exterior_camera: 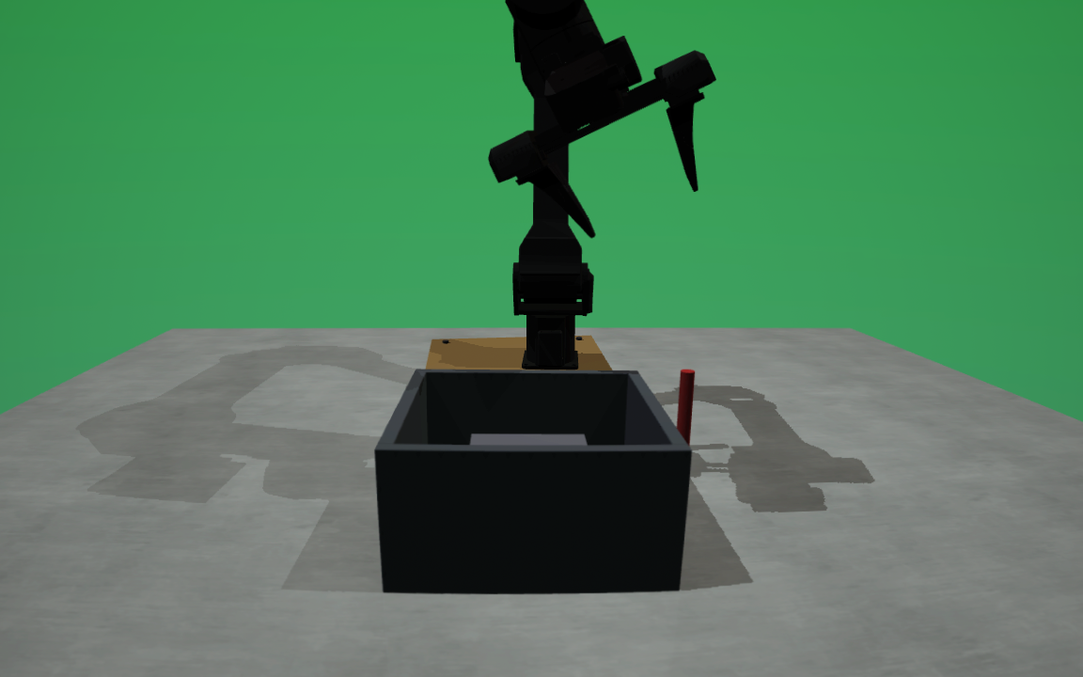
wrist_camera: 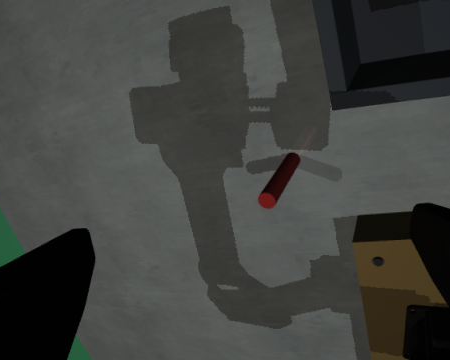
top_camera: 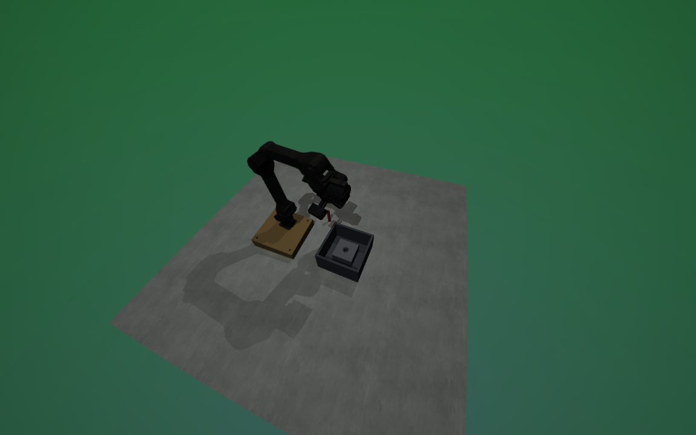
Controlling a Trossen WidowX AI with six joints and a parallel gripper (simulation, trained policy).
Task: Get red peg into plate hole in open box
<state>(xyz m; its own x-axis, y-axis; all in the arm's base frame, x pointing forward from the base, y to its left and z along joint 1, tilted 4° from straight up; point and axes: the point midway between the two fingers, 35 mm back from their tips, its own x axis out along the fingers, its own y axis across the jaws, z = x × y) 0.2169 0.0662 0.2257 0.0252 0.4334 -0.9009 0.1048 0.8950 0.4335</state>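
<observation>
Right now the red peg is 80 mm behind my gripper tip, 60 mm to the left of it and 190 mm below it. Round my gripper tip: grey plate: 100 mm ahead, 90 mm to the right, 190 mm below; dark box: 100 mm ahead, 90 mm to the right, 210 mm below.
</observation>
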